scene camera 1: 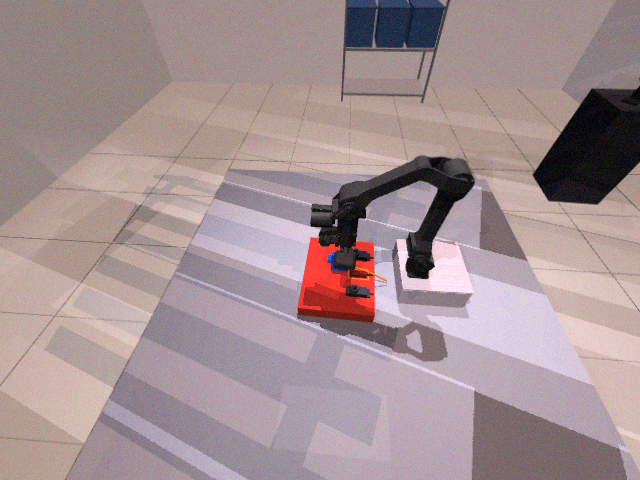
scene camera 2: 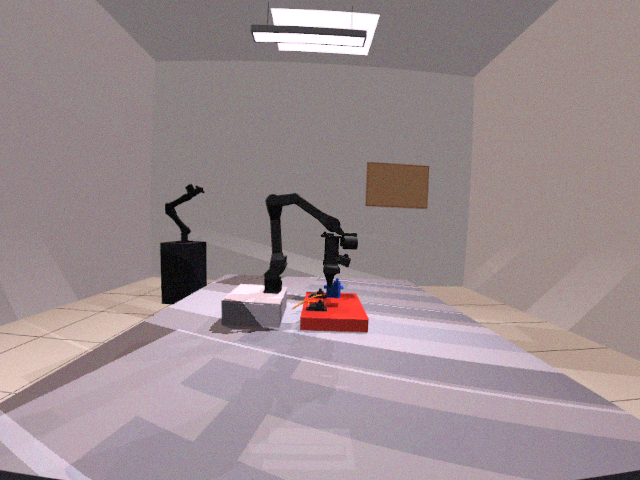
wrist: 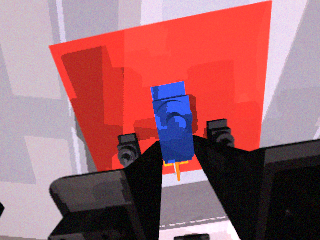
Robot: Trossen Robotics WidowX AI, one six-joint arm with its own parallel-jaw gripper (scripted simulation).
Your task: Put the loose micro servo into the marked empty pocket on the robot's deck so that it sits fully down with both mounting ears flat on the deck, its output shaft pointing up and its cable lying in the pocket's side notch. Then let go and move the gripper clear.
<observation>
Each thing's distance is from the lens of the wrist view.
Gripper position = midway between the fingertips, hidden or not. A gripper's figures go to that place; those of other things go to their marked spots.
my gripper [wrist: 175,142]: 0.11 m
micro servo [wrist: 173,117]: 0.07 m
red deck [wrist: 222,59]: 0.20 m
The marked spots on the micro servo and the red deck are 0.15 m apart.
</observation>
